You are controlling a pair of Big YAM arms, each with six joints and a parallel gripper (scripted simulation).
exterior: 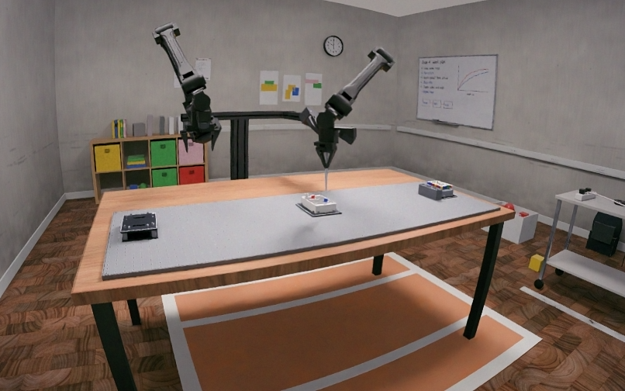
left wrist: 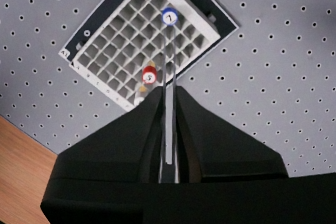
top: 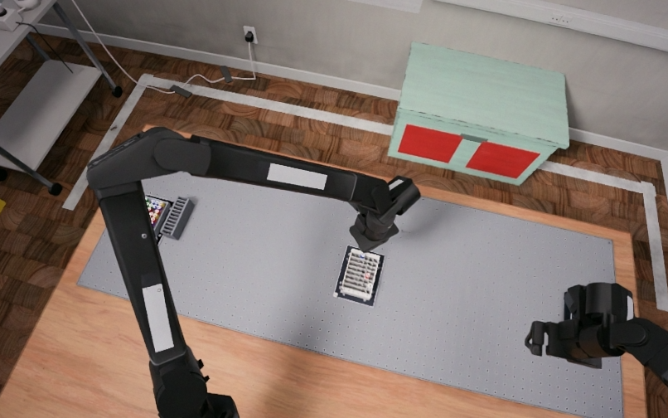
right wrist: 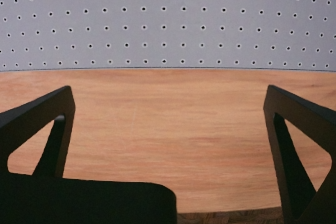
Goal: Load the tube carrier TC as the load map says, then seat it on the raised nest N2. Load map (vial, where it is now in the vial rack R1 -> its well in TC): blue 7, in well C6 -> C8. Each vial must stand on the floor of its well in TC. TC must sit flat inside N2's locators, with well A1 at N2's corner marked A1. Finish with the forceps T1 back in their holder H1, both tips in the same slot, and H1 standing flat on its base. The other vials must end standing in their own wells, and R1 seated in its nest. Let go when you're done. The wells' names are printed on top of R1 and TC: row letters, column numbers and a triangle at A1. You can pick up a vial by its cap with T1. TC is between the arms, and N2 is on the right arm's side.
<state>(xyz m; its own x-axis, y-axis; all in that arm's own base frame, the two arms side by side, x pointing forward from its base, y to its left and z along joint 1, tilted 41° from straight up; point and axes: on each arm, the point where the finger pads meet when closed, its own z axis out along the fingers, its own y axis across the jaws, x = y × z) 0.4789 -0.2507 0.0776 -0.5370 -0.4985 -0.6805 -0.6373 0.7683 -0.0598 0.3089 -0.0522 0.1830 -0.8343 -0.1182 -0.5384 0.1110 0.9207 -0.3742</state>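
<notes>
My left hand is 3 cm above the forceps T1. Also, from my left hand: dark nest N2: 1 cm ahead, 68 cm to the right, 15 cm below; then white tube carrier TC: 5 cm behind, 1 cm to the right, 16 cm below; then grey slotted holder H1: 5 cm behind, 58 cm to the left, 16 cm below.
</notes>
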